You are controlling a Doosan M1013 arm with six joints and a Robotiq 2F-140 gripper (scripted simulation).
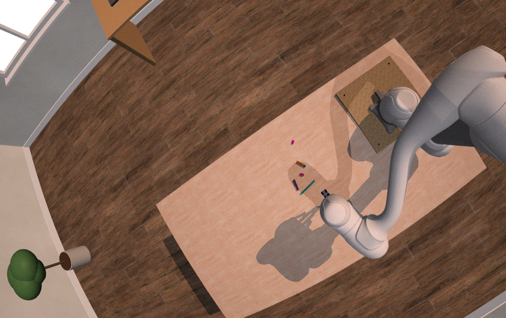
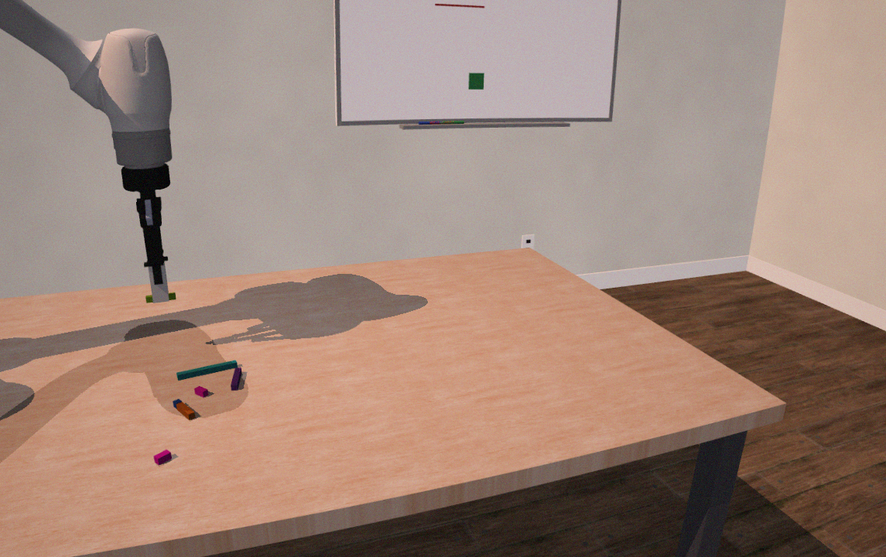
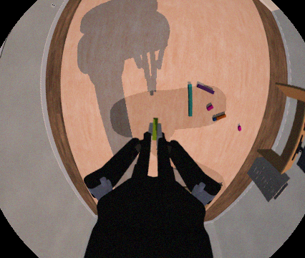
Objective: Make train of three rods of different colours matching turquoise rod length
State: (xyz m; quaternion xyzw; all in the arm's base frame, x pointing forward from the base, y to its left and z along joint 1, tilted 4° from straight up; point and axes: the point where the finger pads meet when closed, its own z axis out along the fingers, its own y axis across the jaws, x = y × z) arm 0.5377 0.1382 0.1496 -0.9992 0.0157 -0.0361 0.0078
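Now: hand 23 cm to the left of the orange rod, 13 cm above it and 1 cm short of it. The rest, counted from my hand: purple rod: 15 cm to the right, 13 cm below, 10 cm ahead; turquoise rod: 13 cm below, 11 cm to the right, 6 cm ahead; lime rod: 3 cm below.
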